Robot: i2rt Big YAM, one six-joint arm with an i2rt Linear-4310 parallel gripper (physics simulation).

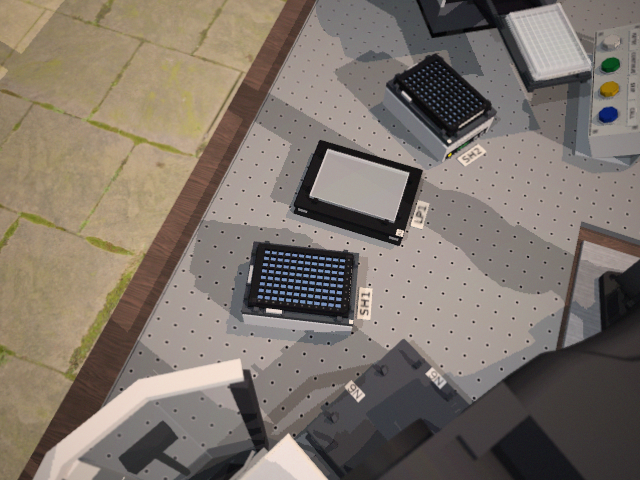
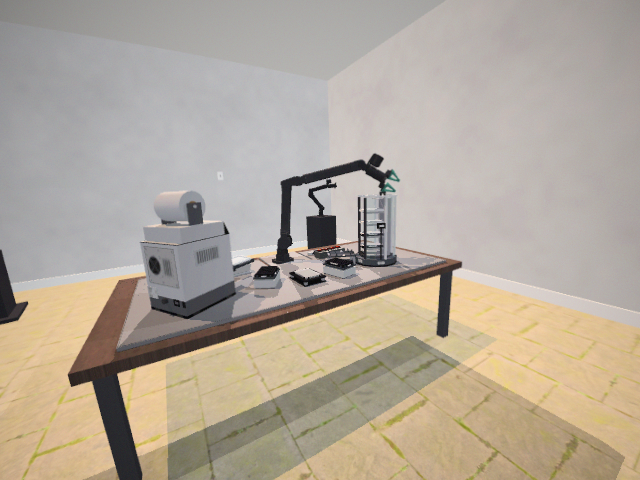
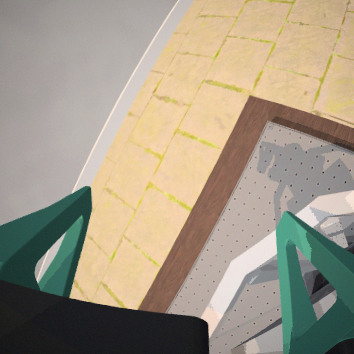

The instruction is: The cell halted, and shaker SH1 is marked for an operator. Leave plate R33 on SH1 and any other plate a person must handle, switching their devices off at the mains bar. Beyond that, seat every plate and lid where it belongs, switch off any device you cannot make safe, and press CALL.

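My gripper is open and empty, high above the clear-walled carousel tower. A black plate with blue wells sits on shaker SH1; its name is unreadable. A black plate with dark wells sits on shaker SH2. LP1 bears a pale flat rectangle. A whitish plate lies on a dark stand. The blue CALL button is on the button panel. Red switches show small behind SH1.
A dark base labelled N6 stands near the tower, partly hidden by the arm. A large white device with a roll on top stands at the left end of the table. A second small arm on a black pedestal stands behind.
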